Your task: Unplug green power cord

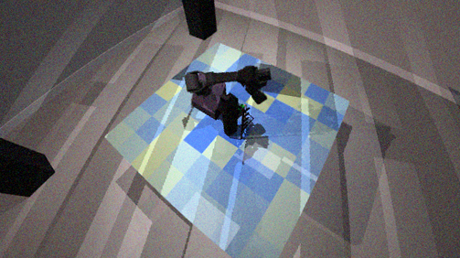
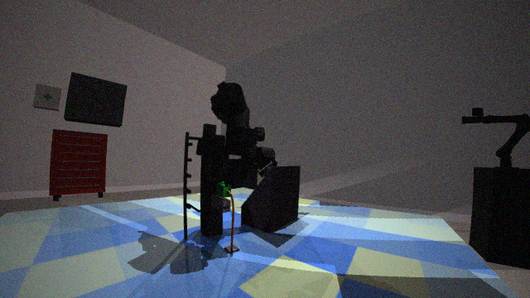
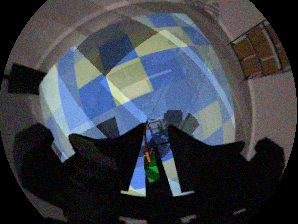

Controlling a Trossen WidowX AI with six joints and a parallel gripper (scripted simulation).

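Right now the green plug is 4 cm behind my gripper tip, 11 cm to the right of it and 2 cm below it. The rest, counted from my gripper tip: flat base (3 cm behind, 4 cm to the right, 19 cm below).
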